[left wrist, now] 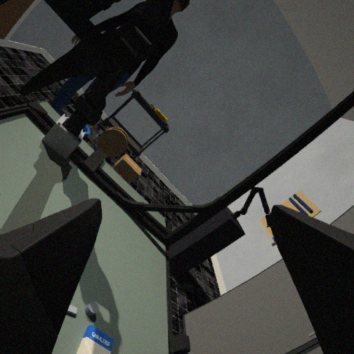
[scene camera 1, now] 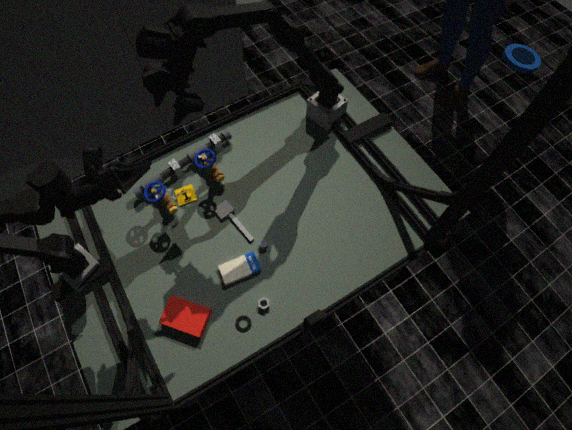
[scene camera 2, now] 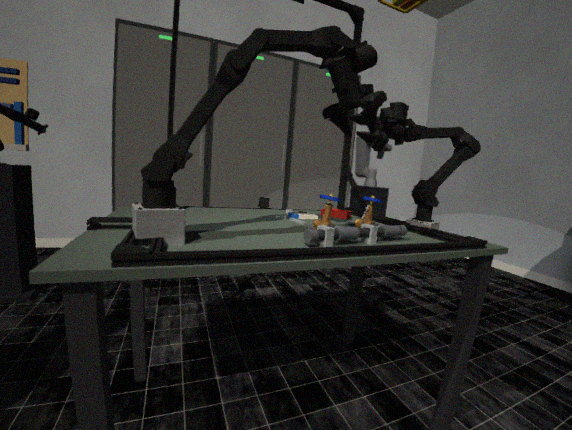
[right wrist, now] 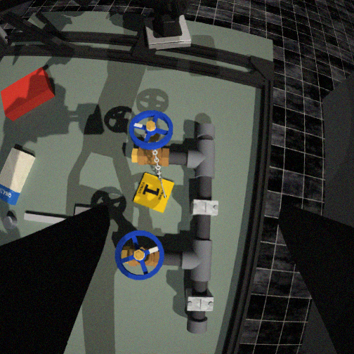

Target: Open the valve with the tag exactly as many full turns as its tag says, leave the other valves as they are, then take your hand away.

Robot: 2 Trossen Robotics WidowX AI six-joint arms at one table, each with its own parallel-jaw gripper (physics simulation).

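Seen in the pictures: left gripper, fingertip midpoint: [scene camera 1: 150, 163] [scene camera 2: 352, 124]; right gripper, fingertip midpoint: [scene camera 1: 165, 115] [scene camera 2: 361, 135]; left arm's base, link origin: [scene camera 1: 75, 265] [scene camera 2: 423, 220]; right arm's base, link origin: [scene camera 1: 327, 99] [scene camera 2: 157, 206].
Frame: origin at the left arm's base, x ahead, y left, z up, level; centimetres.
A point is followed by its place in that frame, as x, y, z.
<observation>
The tagged valve [scene camera 1: 155, 191] @(30.4, -7.4, 8.3) [scene camera 2: 372, 199] @(33.2, -5.2, 7.7) [right wrist: 151, 126] has a blue wheel; its white mark lies at the wheel's left in the right wrist view. A chain joins it to a yellow tag [scene camera 1: 185, 195] @(37.7, -8.3, -3.4) [right wrist: 154, 192] reading 1, flat on the table. The other blue-wheeled valve [scene camera 1: 205, 158] @(47.4, -11.2, 8.3) [scene camera 2: 330, 198] @(50.2, -8.8, 7.6) [right wrist: 139, 255] has its white mark toward the upper right in the right wrist view. My right gripper [scene camera 1: 169, 113] @(44.1, -4.9, 26.0) [right wrist: 195, 215] is open, empty, above the pipe and clear of both wheels. My left gripper [scene camera 1: 135, 178] [scene camera 2: 363, 127] @(29.8, -17.9, 32.5) [left wrist: 188, 211] is open and empty, raised near the tagged valve's side.
A grey pipe [right wrist: 202, 260] carries both valves. A hammer [scene camera 1: 241, 227] @(40.1, -29.9, -3.2), a white-and-blue box [scene camera 1: 238, 269] @(29.4, -38.0, -2.5), a red box [scene camera 1: 186, 316] @(10.4, -36.0, -0.9), a dark ring [scene camera 1: 237, 328] @(16.7, -48.2, -3.8) and a small nut-like cylinder [scene camera 1: 263, 308] @(25.1, -50.6, -2.5) lie on the table. Dark frame rails edge the table. A person [left wrist: 120, 45] stands beyond.
</observation>
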